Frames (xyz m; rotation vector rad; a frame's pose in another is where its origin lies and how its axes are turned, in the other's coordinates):
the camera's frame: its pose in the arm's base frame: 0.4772 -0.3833 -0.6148 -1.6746 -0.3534 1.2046
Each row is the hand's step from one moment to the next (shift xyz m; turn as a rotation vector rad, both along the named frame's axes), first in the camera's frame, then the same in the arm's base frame.
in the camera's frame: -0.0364 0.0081 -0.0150 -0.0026 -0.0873 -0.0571
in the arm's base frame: -0.0066 -0.0374 0.0130 0.0724 0.0067 0.0748
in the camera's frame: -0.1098 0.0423 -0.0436 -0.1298 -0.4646 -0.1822
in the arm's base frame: -0.0267 -0.1202 0.0243 0.2303 0.0210 0.4609
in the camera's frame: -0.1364 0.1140 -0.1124 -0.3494 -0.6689 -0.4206
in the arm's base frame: -0.0026 -0.2092 -0.0212 0.3891 -0.1705 0.7523
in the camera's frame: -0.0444 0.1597 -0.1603 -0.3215 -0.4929 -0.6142
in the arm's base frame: 0.0663 -0.1918 -0.1095 0.5118 -0.3372 0.5898
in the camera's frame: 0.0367 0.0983 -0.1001 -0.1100 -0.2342 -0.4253
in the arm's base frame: 0.0715 -0.0739 -0.1022 0.3745 -0.2034 0.2573
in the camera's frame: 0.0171 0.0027 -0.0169 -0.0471 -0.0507 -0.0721
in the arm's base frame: 0.0212 0.0015 -0.0115 0.0536 -0.0494 0.0683
